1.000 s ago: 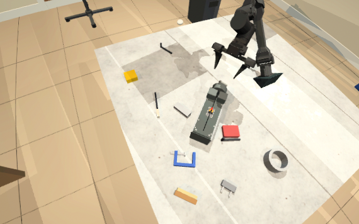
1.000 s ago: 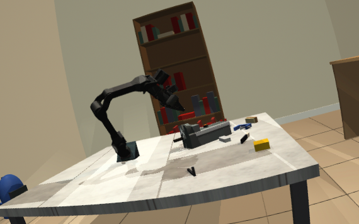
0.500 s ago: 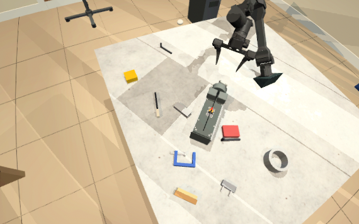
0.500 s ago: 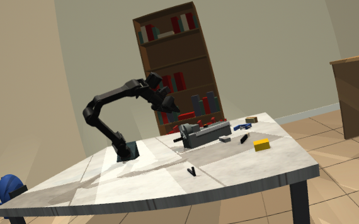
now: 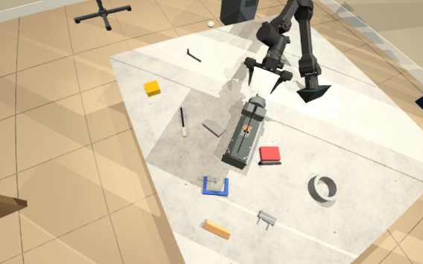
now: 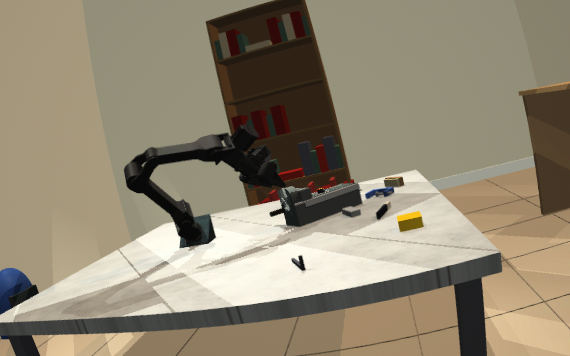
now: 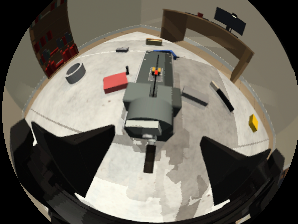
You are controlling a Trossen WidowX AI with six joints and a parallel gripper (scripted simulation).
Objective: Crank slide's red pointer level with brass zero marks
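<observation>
My gripper tip is 80 mm above the crank handle, 20 mm past it and 10 mm to the left of it. The rest, counted from my gripper tip: grey block (210 mm ahead, 130 mm below); then red pointer (120 mm ahead, 90 mm to the left, 60 mm below); then red block (210 mm to the left, 130 mm below, 70 mm ahead).
</observation>
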